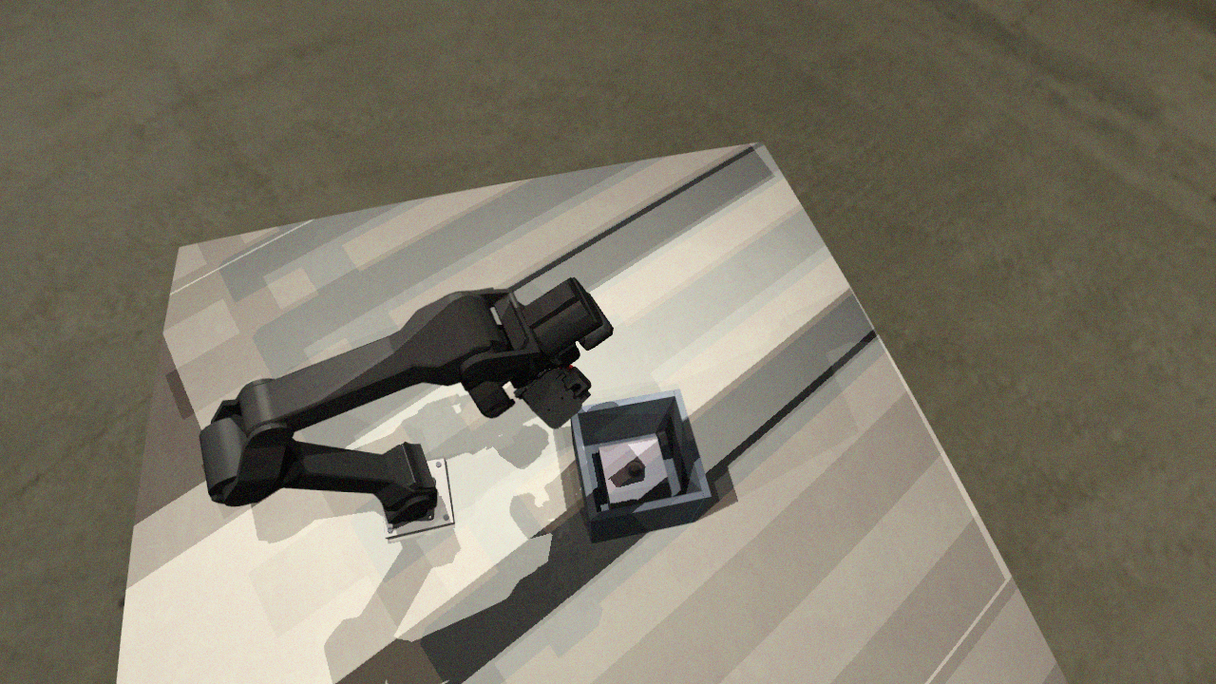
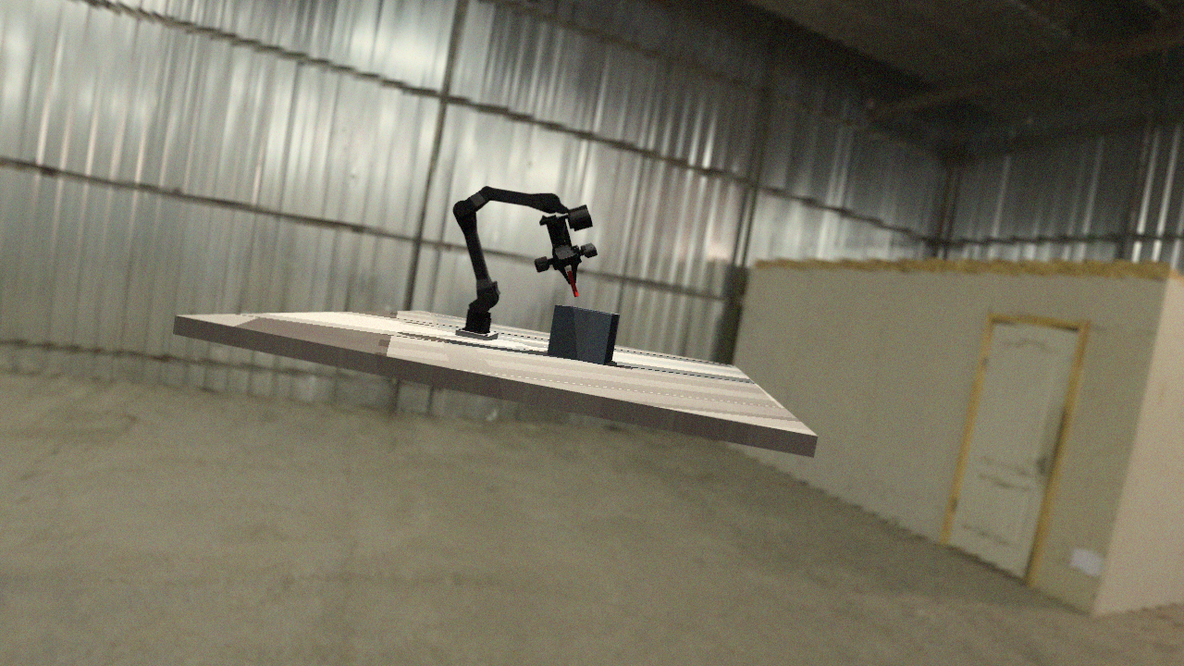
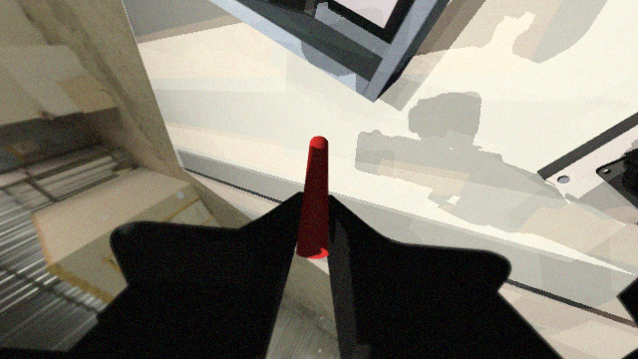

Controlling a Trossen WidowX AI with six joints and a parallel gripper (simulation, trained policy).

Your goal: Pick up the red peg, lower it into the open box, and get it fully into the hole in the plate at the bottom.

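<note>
Right now the pale plate is 160 mm below my gripper tip, 110 mm to the right of it and 100 mm ahead of it. Round my gripper tip: red peg (10 mm to the right, 10 mm ahead).
</note>
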